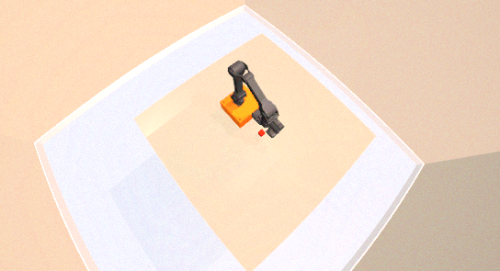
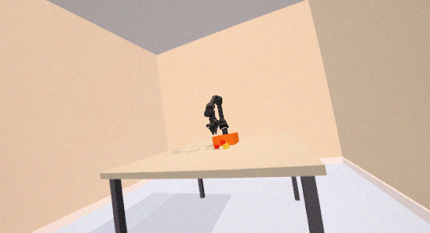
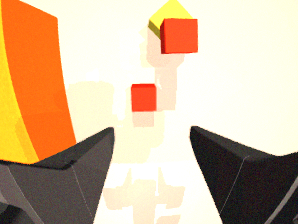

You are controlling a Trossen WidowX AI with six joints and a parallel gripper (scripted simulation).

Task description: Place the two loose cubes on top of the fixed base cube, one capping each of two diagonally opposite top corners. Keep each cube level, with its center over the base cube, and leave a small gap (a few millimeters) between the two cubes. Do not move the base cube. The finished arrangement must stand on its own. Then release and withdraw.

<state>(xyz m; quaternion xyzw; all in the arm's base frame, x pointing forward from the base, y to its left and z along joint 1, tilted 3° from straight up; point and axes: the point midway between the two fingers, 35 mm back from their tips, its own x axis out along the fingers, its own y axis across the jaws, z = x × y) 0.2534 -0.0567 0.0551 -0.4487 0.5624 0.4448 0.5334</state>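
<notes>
The yellow cube lies 50 mm ahead of my gripper tip, 90 mm to the left of it and 110 mm below it.
</notes>
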